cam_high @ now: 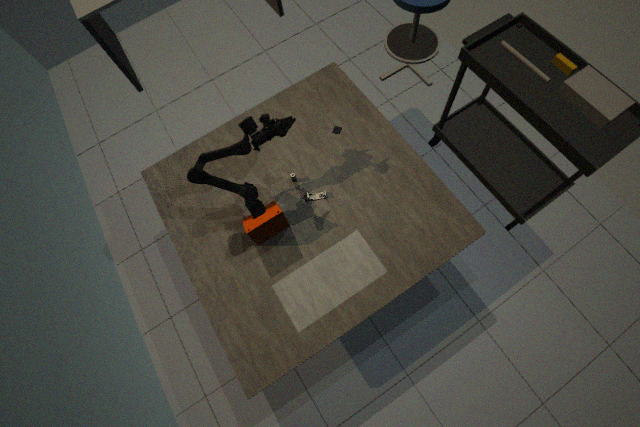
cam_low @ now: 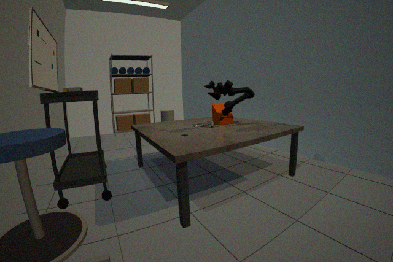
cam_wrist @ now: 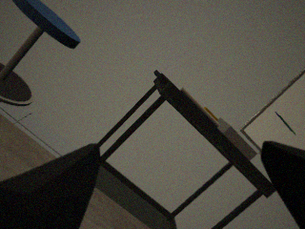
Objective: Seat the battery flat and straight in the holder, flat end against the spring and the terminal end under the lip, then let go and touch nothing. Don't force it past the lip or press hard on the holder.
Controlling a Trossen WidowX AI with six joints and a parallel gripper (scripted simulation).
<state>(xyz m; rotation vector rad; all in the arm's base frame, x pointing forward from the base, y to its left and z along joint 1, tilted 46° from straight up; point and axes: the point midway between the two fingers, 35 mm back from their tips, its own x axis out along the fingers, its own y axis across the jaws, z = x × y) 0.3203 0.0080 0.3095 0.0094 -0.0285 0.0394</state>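
Right now the battery is 320 mm below my gripper tip, 110 mm behind it and 100 mm to the right of it. Also, from my gripper tip: dark block: 350 mm below, 230 mm ahead, 50 mm to the left.
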